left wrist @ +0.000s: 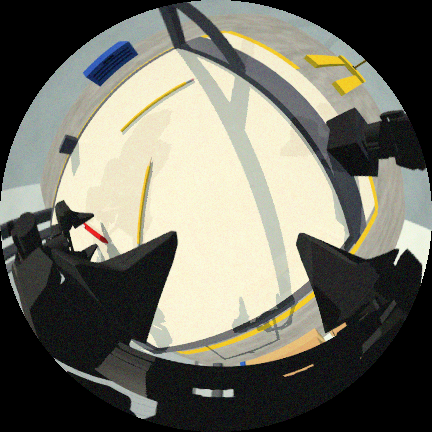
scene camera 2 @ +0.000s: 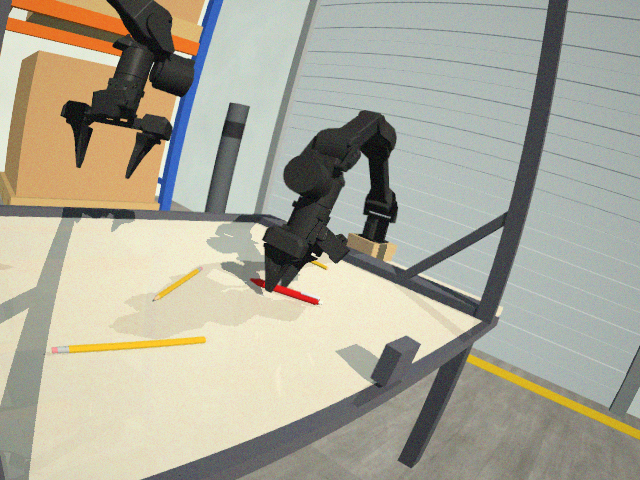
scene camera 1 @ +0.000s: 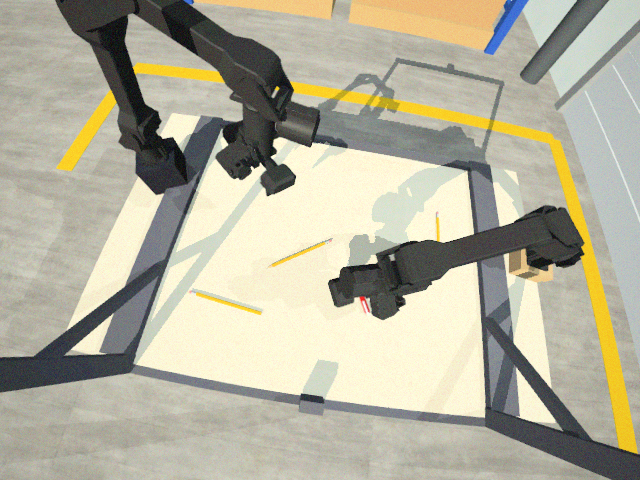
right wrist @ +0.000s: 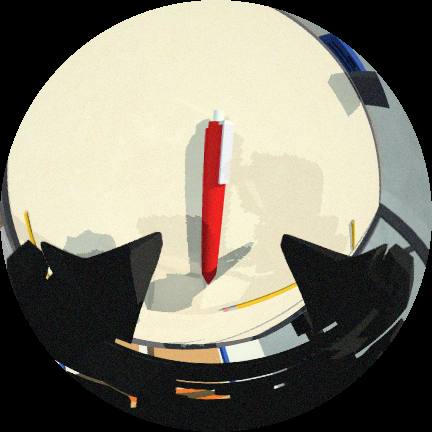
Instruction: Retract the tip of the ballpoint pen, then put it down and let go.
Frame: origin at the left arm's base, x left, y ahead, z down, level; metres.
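Where they show: left gripper, fingertip midpoint: (left wrist: pixel 240 238) (scene camera 2: pixel 102 173) (scene camera 1: pixel 257 181); right gripper, fingertip midpoint: (left wrist: pixel 94 230) (scene camera 2: pixel 276 289) (right wrist: pixel 224 240); left arm's base, link origin: (left wrist: pixel 368 140) (scene camera 1: pixel 154 154); right arm's base, link origin: (scene camera 2: pixel 373 239) (scene camera 1: pixel 536 257).
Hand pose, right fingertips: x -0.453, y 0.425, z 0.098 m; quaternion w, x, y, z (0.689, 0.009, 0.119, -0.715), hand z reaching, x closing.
Things, the pixels of their top centre, and the offset from my right fingertips.
- red pen, top centre: (right wrist: pixel 214 232) (scene camera 2: pixel 285 285) (scene camera 1: pixel 359 289) (left wrist: pixel 89 232) dy +0.009, dx -0.012, dz -0.008 m
- yellow pencil, top centre: (scene camera 2: pixel 179 279) (right wrist: pixel 281 293) (left wrist: pixel 139 206) (scene camera 1: pixel 299 253) dy -0.114, dx +0.122, dz -0.001 m
- dark block, top centre: (scene camera 2: pixel 402 342) (scene camera 1: pixel 311 406) (left wrist: pixel 61 143) dy -0.176, dx -0.222, dz -0.049 m
The red pen (scene camera 1: pixel 364 305) (scene camera 2: pixel 298 295) (left wrist: pixel 95 233) (right wrist: pixel 212 210) with a white clip lies on the table. In the right wrist view its white push button (right wrist: pixel 218 115) stands out at the upper end, and its pointed red end is lowest; whether the writing tip is out is too small to tell. My right gripper (scene camera 2: pixel 279 288) (right wrist: pixel 224 240) is open low over the pen, with a finger on either side of its pointed half and nothing gripped. In scene camera 1 the arm hides part of the pen. My left gripper (scene camera 2: pixel 103 172) (left wrist: pixel 240 238) is open and empty, high above the table.
One yellow pencil (scene camera 1: pixel 302 253) (scene camera 2: pixel 178 284) lies left of the pen, another (scene camera 1: pixel 227 302) (scene camera 2: pixel 129 345) farther left, and a third (scene camera 1: pixel 437 227) (scene camera 2: pixel 320 265) partly behind the right arm. A dark block (scene camera 1: pixel 311 404) (scene camera 2: pixel 395 361) stands at the table's near edge.
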